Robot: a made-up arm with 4 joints.
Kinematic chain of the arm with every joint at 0, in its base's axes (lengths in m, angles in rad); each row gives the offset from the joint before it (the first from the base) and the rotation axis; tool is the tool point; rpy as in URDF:
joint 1: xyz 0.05 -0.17 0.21 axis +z
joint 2: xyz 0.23 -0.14 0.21 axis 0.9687 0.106 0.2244
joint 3: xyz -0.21 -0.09 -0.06 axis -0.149 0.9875 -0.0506
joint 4: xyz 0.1 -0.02 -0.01 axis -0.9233 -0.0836 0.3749
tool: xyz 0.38 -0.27 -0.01 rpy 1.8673 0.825 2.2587
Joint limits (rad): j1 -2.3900..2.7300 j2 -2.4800..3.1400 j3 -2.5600..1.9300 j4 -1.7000..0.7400
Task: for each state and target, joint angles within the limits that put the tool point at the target. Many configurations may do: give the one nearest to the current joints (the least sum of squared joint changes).
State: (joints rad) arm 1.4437 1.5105 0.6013 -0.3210
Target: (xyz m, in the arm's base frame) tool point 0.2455 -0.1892 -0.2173
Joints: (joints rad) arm 0.6700 0.8077 0.7325 -0.7632
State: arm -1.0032 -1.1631 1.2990 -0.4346
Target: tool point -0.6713 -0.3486 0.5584
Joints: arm -1.2189 -1.0707 1.3061 -0.3495
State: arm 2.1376 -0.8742 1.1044 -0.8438
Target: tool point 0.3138 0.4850 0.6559
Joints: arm 2.6784 -1.2167 1.0180 -0.2206
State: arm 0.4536 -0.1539 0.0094 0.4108
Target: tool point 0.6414 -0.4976 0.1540
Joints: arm 0.2460 0.1413 0.4225 0.1946
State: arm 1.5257 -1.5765 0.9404 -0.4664
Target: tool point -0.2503 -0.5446 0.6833
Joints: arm 0.8066 -2.3545 1.7796 -0.8894
